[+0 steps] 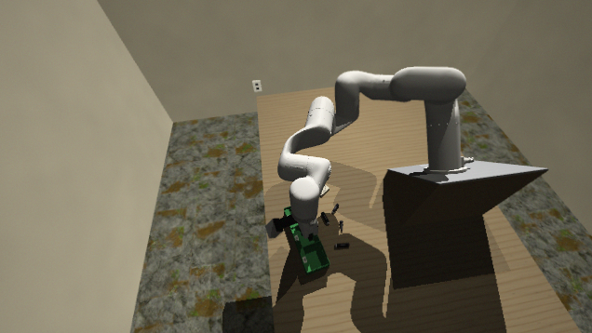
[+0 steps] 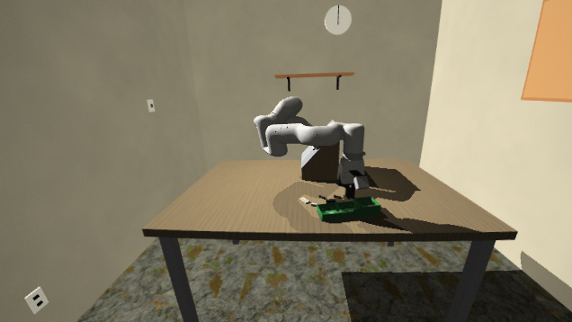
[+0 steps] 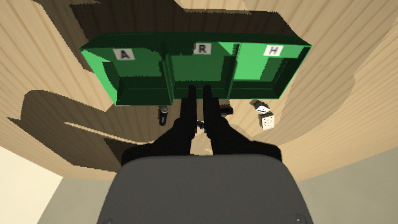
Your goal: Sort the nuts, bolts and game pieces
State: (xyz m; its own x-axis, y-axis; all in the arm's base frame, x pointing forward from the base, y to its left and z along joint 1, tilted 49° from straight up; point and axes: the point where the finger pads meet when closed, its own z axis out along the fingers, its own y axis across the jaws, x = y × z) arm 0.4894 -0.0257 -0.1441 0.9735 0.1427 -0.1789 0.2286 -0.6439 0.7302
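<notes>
The white game piece lies 190 mm to the right of my hand, 110 mm behind it and 90 mm below it. Round my hand: dark bolt: 150 mm behind, 90 mm below, 30 mm to the right; small nut: 150 mm to the right, 90 mm below, 60 mm behind; green bin: 70 mm below.
</notes>
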